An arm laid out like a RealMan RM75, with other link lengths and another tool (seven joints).
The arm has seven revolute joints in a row. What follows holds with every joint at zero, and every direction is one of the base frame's. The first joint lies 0.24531 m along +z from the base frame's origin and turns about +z. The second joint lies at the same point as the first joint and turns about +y. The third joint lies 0.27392 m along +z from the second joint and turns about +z. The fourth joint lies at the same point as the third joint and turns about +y. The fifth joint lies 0.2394 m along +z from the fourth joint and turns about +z. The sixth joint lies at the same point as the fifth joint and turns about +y. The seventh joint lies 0.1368 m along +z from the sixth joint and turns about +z. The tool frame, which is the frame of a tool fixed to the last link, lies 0.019 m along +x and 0.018 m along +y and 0.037 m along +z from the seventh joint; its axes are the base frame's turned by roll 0, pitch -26.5 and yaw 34.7 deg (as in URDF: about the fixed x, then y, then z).
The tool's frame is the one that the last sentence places.
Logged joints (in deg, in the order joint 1, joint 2, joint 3, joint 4, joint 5, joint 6, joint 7), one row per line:
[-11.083 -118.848 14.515 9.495 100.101 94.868 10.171]
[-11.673 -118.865 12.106 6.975 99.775 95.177 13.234]
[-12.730 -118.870 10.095 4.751 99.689 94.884 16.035]
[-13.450 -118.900 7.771 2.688 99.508 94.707 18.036]
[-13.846 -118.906 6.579 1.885 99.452 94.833 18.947]
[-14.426 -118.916 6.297 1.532 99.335 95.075 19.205]
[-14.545 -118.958 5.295 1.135 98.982 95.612 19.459]
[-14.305 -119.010 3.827 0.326 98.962 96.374 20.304]
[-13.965 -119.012 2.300 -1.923 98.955 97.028 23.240]
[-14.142 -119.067 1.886 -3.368 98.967 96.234 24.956]
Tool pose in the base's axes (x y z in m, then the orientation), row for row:
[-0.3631 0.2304 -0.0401 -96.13 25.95 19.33]
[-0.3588 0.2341 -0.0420 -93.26 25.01 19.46]
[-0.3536 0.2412 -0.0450 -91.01 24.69 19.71]
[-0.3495 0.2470 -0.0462 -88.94 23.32 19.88]
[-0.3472 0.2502 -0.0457 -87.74 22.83 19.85]
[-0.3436 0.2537 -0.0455 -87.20 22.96 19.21]
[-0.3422 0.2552 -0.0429 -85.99 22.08 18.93]
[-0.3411 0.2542 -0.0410 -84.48 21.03 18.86]
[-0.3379 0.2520 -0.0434 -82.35 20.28 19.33]
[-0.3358 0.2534 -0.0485 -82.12 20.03 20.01]
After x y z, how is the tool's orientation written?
As a rotation vector, in degrees.
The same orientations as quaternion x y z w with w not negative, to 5 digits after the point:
[-0.73356 0.19802 0.14751 0.63318]
[-0.71727 0.19235 0.14967 0.65278]
[-0.70391 0.19096 0.15244 0.66694]
[-0.69186 0.18141 0.15465 0.68154]
[-0.68467 0.17815 0.15490 0.68956]
[-0.68148 0.17944 0.15013 0.69343]
[-0.67435 0.17315 0.14845 0.70231]
[-0.66519 0.16559 0.14850 0.71278]
[-0.65159 0.16046 0.15295 0.72546]
[-0.64995 0.15853 0.15837 0.72619]

